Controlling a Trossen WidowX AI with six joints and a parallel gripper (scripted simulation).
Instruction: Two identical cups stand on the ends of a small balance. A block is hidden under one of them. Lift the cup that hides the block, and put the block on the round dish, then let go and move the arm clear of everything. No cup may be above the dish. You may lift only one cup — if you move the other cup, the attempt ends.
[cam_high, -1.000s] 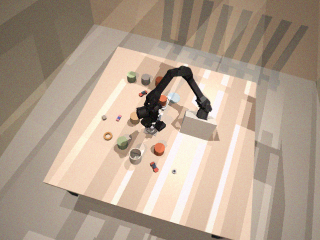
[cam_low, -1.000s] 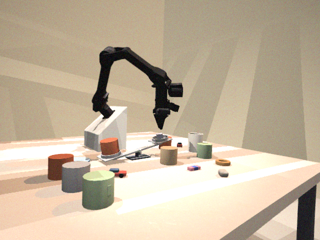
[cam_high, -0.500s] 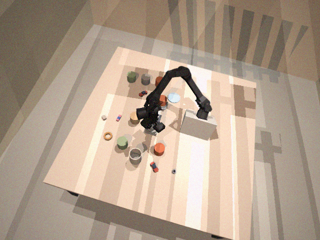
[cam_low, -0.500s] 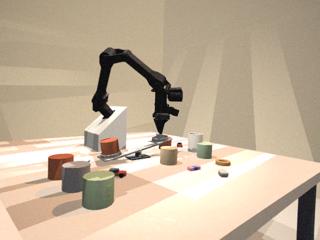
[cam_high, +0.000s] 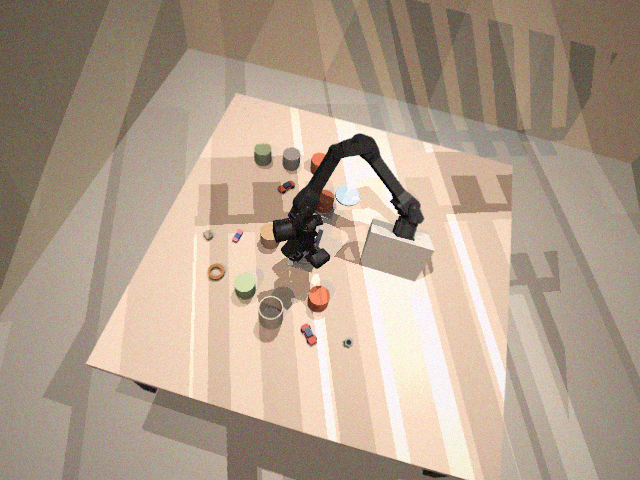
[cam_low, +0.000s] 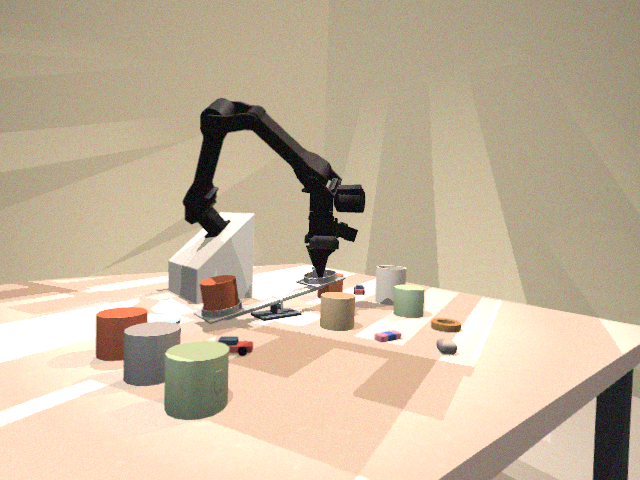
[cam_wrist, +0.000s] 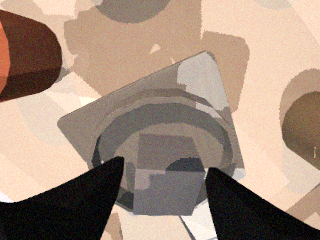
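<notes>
The pale blue round dish lies 350 mm to the right of my gripper tip, 140 mm behind it and 80 mm below it. From my gripper tip the other things lie so: grey block: right at my gripper tip; then small balance: 120 mm to the right, 40 mm below, 20 mm behind; then tan cylinder: 110 mm ahead, 80 mm to the right, 40 mm below.
</notes>
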